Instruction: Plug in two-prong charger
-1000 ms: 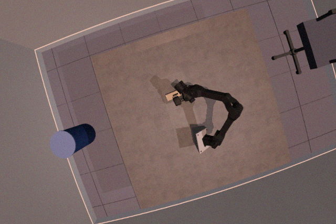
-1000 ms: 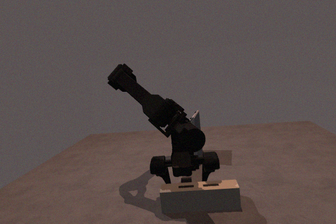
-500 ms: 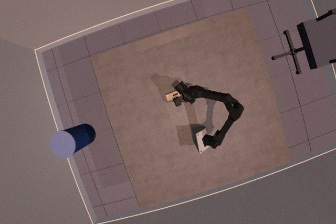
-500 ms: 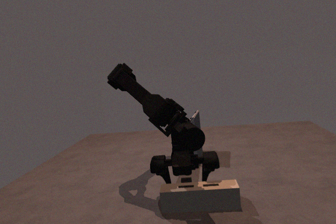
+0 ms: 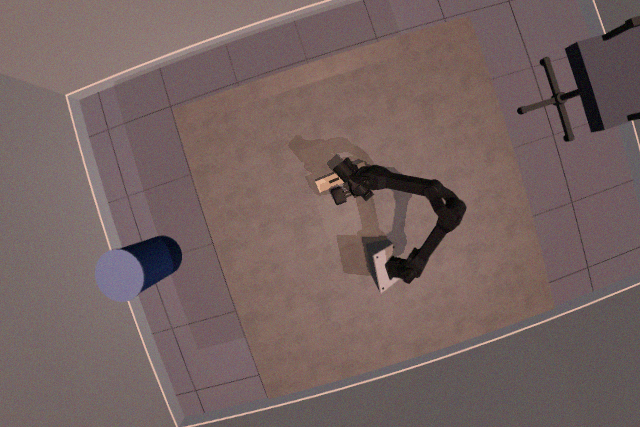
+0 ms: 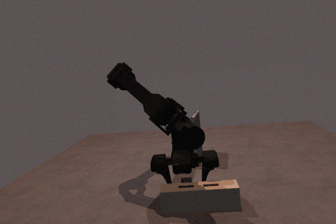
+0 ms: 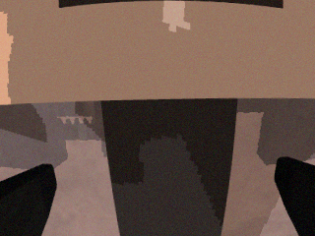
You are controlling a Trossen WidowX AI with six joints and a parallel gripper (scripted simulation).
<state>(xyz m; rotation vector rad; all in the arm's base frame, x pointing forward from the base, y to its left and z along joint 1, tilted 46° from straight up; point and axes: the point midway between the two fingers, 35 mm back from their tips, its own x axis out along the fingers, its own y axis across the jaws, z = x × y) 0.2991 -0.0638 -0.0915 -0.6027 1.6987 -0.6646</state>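
Now: gripper tip 30 mm short of the charger and 10 mm below it.
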